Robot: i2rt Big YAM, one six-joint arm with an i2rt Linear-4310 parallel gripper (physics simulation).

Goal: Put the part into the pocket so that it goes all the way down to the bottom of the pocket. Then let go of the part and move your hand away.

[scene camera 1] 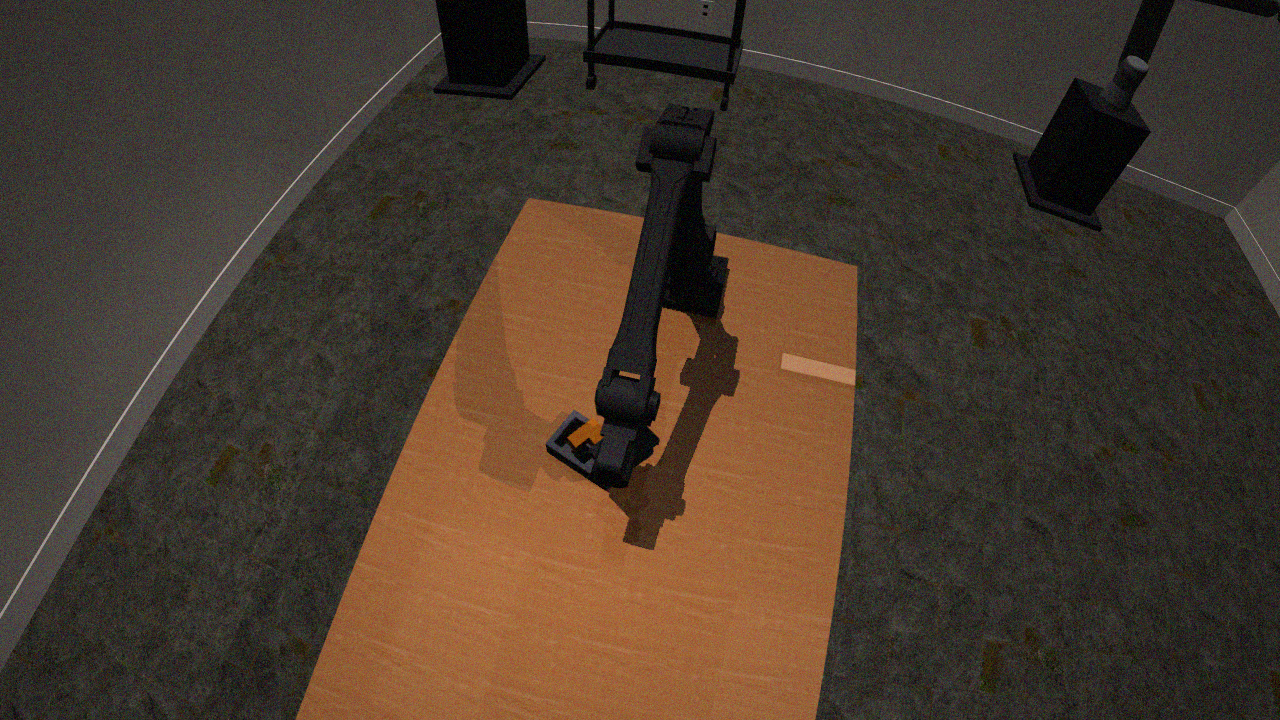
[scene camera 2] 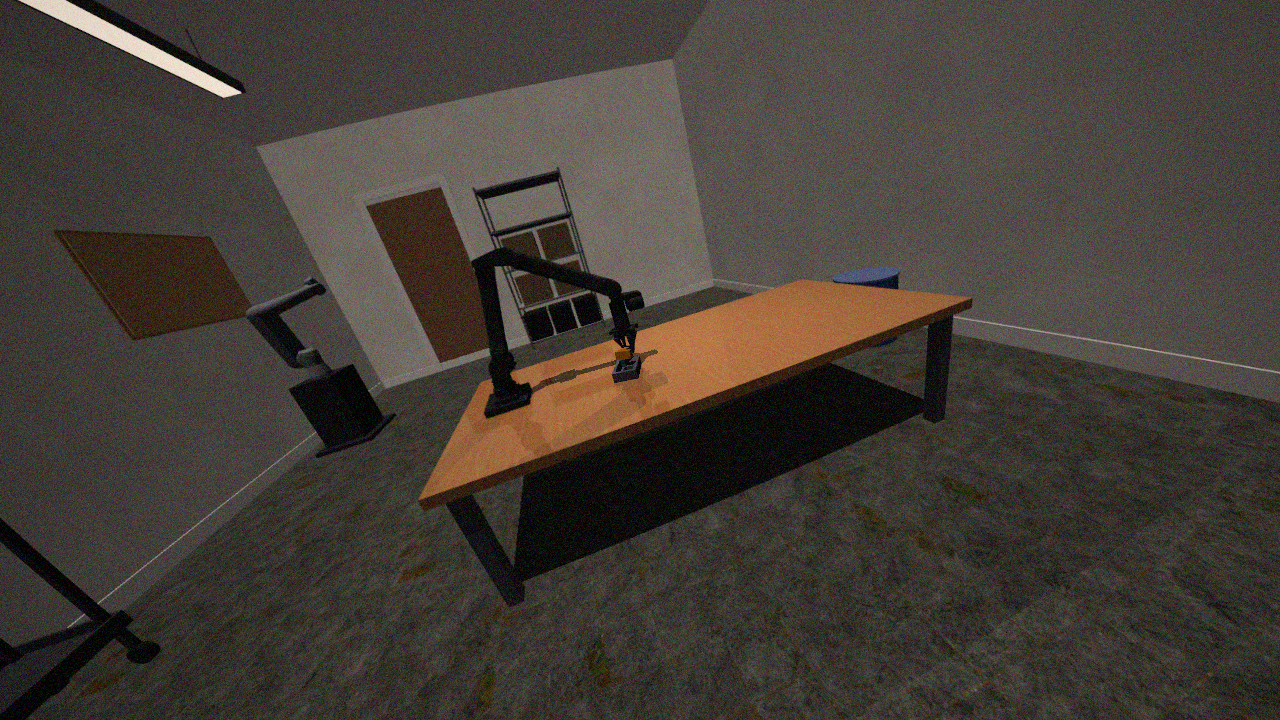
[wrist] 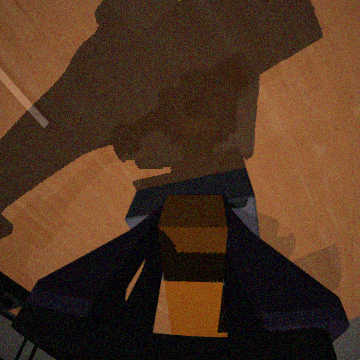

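Pixels of known places: gripper, fingertip midpoint: [wrist: 194, 214]; arm's base, origin of the base link: [scene camera 1: 688, 277] [scene camera 2: 508, 396].
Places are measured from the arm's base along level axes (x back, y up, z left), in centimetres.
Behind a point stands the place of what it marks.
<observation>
The orange part [scene camera 1: 587, 432] {x -46.0, y 6.4, z -8.9 cm} [scene camera 2: 622, 354] {x -45.4, y 5.4, z -10.5 cm} [wrist: 194, 305] {x -47.2, y 5.7, z -5.1 cm} is held between the fingers of my gripper [scene camera 2: 627, 347] {x -49.3, y 2.5, z -1.6 cm} [wrist: 194, 214] {x -49.3, y 2.5, z -1.6 cm}, which is shut on it. The dark grey block with the pocket [scene camera 1: 556, 446] {x -47.7, y 0.8, z -14.6 cm} [scene camera 2: 625, 374] {x -43.9, y -0.4, z -15.5 cm} [wrist: 250, 212] {x -51.5, y 0.8, z -4.7 cm} sits on the table under the part. In the second scene view the part is at the block's top, by its back rim. In the first scene view the arm's wrist hides the fingers and much of the block. The part's lower end and the pocket's bottom are hidden, so how deep the part sits cannot be told.
The wooden table [scene camera 1: 572, 608] {x -75.6, y -2.9, z -3.3 cm} [scene camera 2: 769, 340] {x -97.2, y -2.9, z -22.0 cm} carries the arm's base [scene camera 2: 507, 399] {x -0.7, y 1.0, z -6.0 cm} and the block. A pale strip [scene camera 1: 818, 368] lies near the table's edge. A cart [scene camera 1: 662, 50], another arm on a pedestal [scene camera 1: 1085, 147] [scene camera 2: 336, 407] and a blue drum [scene camera 2: 866, 275] stand away from the table.
</observation>
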